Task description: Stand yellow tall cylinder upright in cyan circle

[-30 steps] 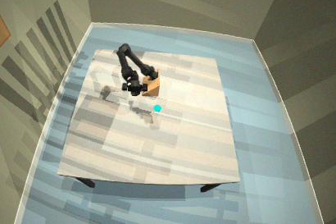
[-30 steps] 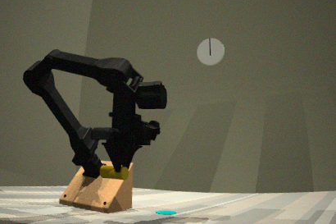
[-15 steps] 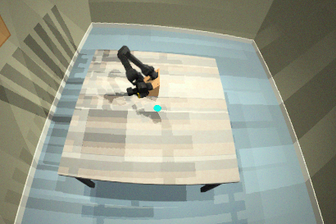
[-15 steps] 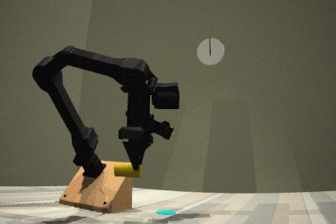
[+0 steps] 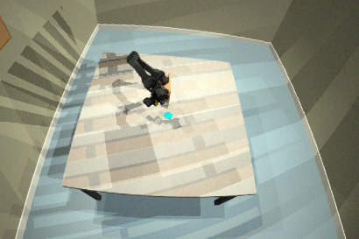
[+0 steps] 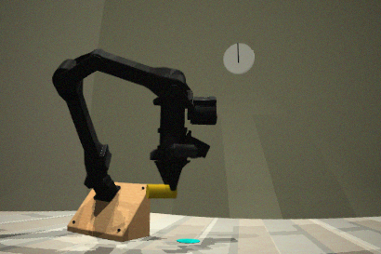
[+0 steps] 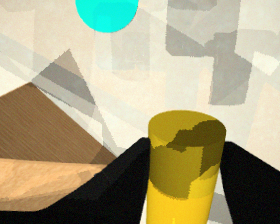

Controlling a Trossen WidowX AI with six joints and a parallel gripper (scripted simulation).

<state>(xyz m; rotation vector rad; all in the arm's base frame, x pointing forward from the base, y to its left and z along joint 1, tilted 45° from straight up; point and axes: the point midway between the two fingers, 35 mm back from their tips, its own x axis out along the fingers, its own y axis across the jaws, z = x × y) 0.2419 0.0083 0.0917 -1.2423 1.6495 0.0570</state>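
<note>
Right now my gripper tip is 2 cm to the left of the yellow cylinder and 2 cm past it. The rest, counted from my gripper tip: cyan circle 14 cm below, 10 cm to the left.
</note>
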